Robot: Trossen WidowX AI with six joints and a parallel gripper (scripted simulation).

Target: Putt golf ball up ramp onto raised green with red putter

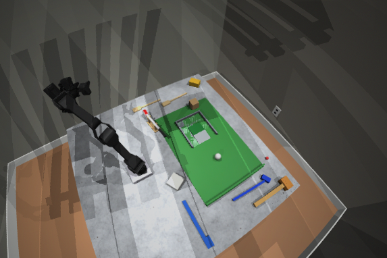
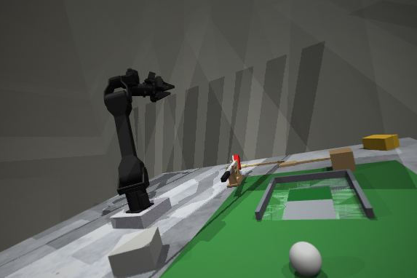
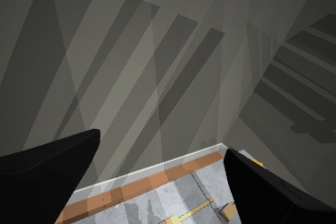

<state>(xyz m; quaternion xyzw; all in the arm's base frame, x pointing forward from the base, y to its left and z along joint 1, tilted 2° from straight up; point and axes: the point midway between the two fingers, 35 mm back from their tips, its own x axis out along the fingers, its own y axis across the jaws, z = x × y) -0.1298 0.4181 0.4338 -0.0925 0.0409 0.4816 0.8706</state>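
The white block lies 290 mm ahead of my gripper tip, 610 mm to the right of it and 440 mm below it. Round my gripper tip: green mat 600 mm ahead, 430 mm to the right, 460 mm below; brown cube 670 mm ahead, 90 mm to the right, 430 mm below; wooden stand 310 mm ahead, 140 mm to the right, 420 mm below.
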